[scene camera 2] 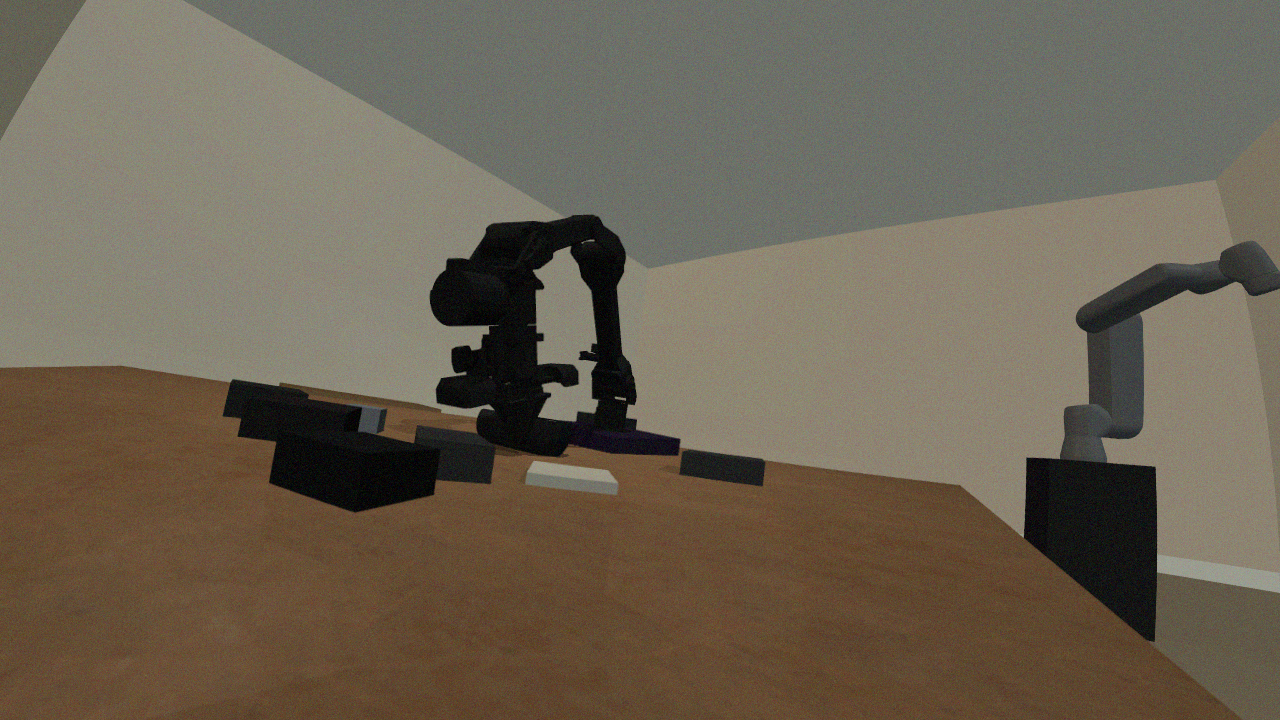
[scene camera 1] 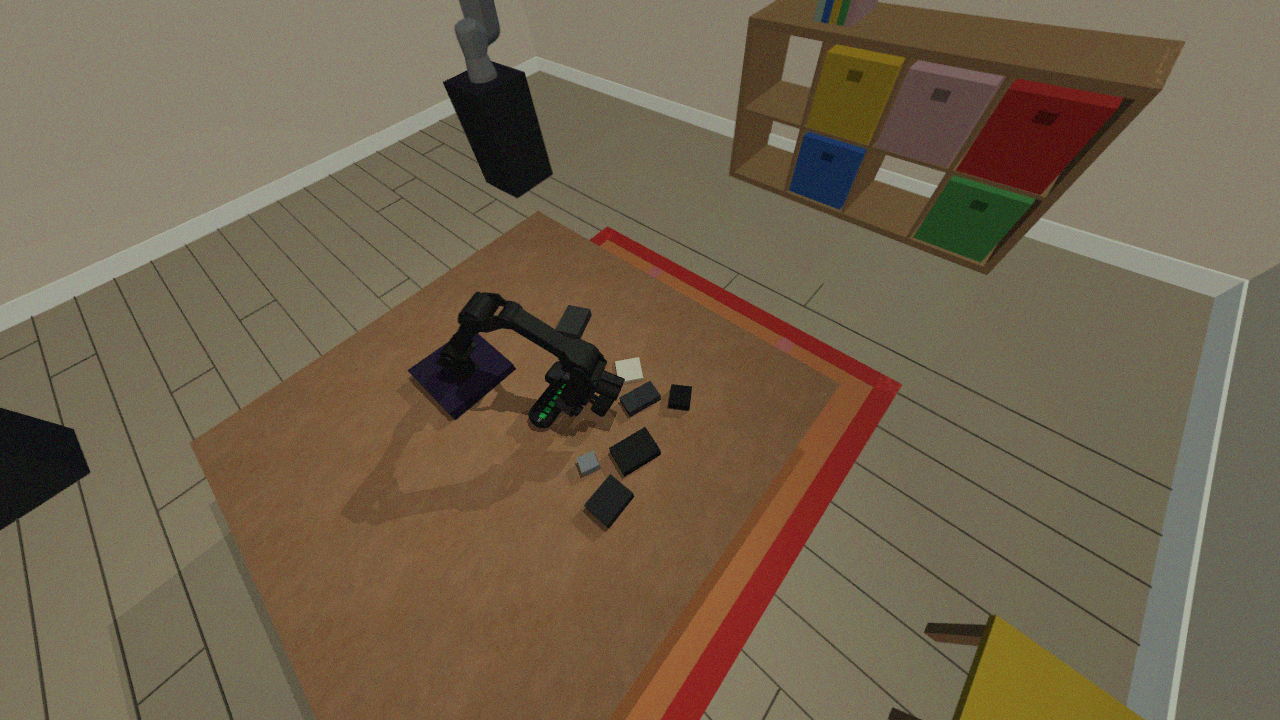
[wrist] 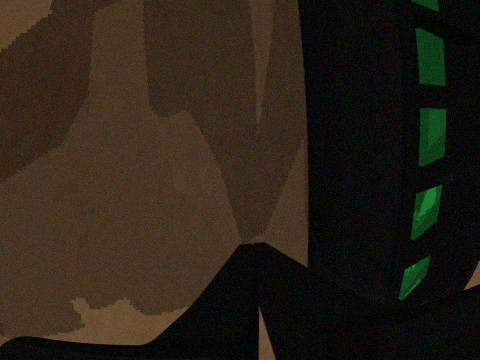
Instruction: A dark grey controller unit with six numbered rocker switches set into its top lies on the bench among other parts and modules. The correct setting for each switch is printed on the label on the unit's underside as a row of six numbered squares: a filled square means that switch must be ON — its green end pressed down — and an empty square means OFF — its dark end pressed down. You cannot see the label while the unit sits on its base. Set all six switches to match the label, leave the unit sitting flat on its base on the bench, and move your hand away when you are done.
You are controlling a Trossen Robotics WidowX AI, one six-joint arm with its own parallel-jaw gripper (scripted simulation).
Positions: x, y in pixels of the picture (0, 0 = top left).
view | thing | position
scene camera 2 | my gripper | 519, 449
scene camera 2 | white tile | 550, 475
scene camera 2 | black cube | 356, 471
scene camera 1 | my gripper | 578, 398
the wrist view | my gripper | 252, 256
